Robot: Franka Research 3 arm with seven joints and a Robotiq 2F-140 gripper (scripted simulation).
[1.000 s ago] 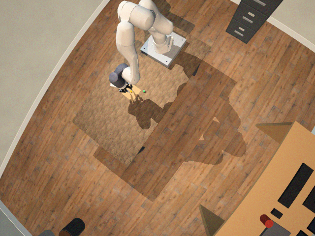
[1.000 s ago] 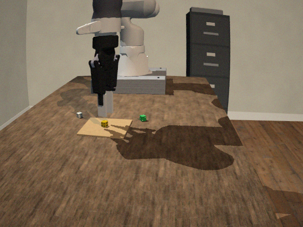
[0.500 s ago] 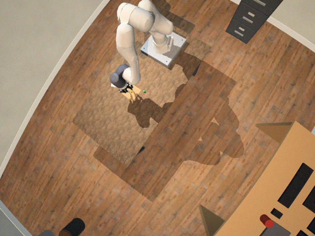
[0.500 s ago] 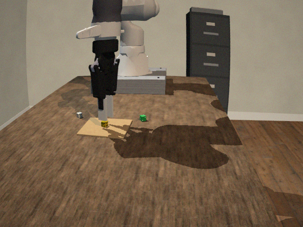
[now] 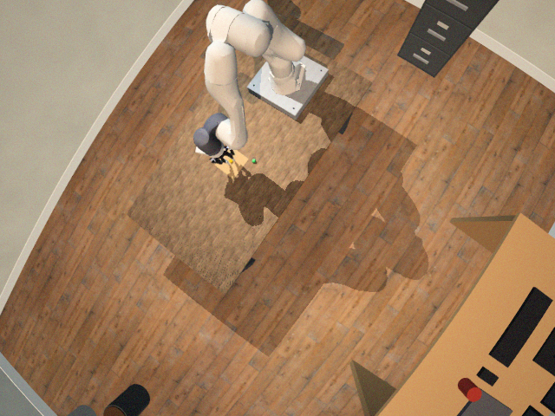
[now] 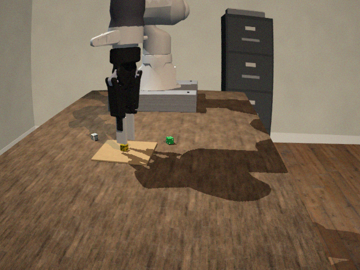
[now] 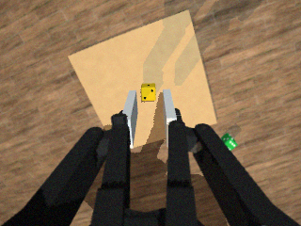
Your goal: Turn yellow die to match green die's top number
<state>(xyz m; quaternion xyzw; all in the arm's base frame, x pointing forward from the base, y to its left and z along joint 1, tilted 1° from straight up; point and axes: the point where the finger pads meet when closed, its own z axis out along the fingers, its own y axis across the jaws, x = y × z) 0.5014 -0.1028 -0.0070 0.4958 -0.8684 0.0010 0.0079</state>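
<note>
Right now my hand is 1 cm to the left of the yellow die and 5 cm above it. Round my hand: white die 10 cm behind, 10 cm to the right, 5 cm below; then tan mat 6 cm below; then green die 5 cm behind, 11 cm to the left, 5 cm below.
</note>
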